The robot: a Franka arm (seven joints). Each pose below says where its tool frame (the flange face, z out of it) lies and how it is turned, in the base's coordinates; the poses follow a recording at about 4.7 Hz.
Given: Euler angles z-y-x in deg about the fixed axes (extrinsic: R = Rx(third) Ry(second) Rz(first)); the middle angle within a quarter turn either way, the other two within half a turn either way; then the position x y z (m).
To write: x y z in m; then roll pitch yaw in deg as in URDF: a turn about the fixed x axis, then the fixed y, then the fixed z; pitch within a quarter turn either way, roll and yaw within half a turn. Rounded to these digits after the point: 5 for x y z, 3 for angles.
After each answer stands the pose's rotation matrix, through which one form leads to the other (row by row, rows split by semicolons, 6 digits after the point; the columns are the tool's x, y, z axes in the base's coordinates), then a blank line. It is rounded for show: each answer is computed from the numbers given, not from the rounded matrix.
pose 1, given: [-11.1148, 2.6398, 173.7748, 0.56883, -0.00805, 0.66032]
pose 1, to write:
[0.56883, -0.00805, 0.66032, 173.381, -1.377, 11.338]
0.980202 0.192571 0.046057; 0.196539 -0.974494 -0.108322; 0.024023 0.115229 -0.993048

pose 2, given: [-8.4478, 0.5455, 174.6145, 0.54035, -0.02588, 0.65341]
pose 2, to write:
[0.54035, -0.02588, 0.65341, 174.593, 0.253, 8.462]
0.989105 0.146902 0.009521; 0.147144 -0.984652 -0.093852; -0.004413 0.094231 -0.995541

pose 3, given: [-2.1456, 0.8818, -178.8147, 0.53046, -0.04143, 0.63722]
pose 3, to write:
[0.53046, -0.04143, 0.63722, -178.848, -0.925, 2.127]
0.999181 0.037435 0.015390; 0.037113 -0.999097 0.020683; 0.016150 -0.020095 -0.999668

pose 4, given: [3.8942, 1.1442, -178.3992, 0.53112, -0.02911, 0.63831]
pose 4, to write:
[0.53112, -0.02911, 0.63831, -178.325, -1.032, -3.925]
0.997492 -0.067901 0.019969; -0.068444 -0.997264 0.027930; 0.018018 -0.029227 -0.999410

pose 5, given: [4.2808, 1.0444, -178.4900, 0.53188, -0.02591, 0.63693]
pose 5, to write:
[0.53188, -0.02591, 0.63693, -178.416, -0.928, -4.307]
0.997045 -0.074632 0.018227; -0.075098 -0.996828 0.026347; 0.016203 -0.027638 -0.999487

